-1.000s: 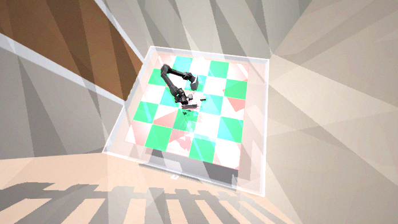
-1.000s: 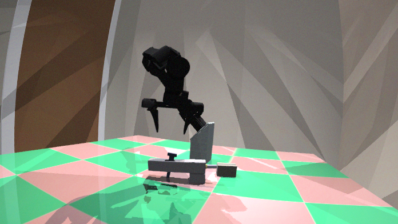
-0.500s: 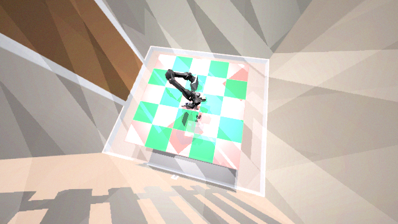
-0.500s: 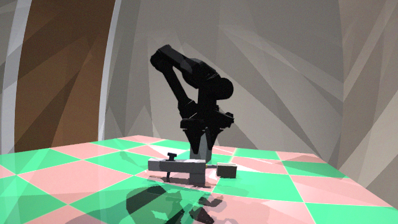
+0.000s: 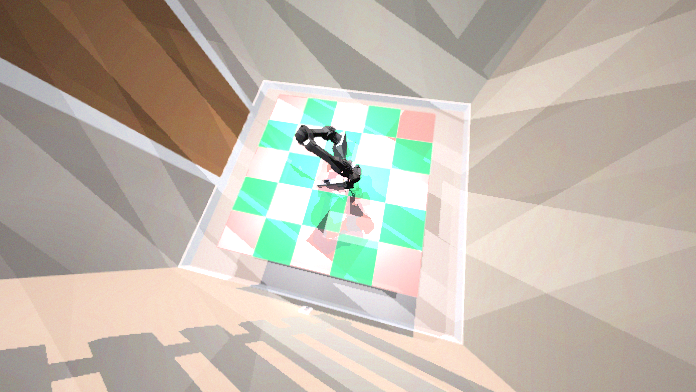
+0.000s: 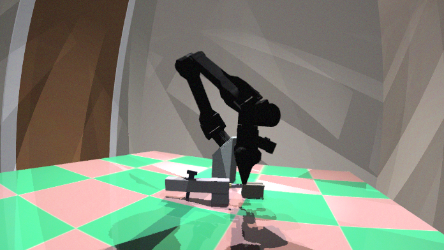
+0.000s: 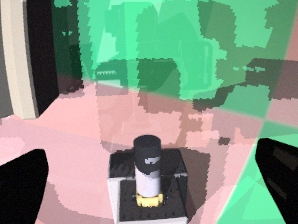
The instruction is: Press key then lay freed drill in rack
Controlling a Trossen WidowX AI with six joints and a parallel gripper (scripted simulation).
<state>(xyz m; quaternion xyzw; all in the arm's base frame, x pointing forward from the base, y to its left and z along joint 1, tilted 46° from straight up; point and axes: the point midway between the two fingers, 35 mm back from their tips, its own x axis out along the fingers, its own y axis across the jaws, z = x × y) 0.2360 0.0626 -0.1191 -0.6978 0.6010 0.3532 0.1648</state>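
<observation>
Right now the drill is 60 mm to the right of my gripper tip, 20 mm below it and 20 mm ahead of it. Also, from my gripper tip: rack: 90 mm behind, 50 mm below, 20 mm to the left; key: 140 mm to the right, 40 mm ahead, 20 mm below.
</observation>
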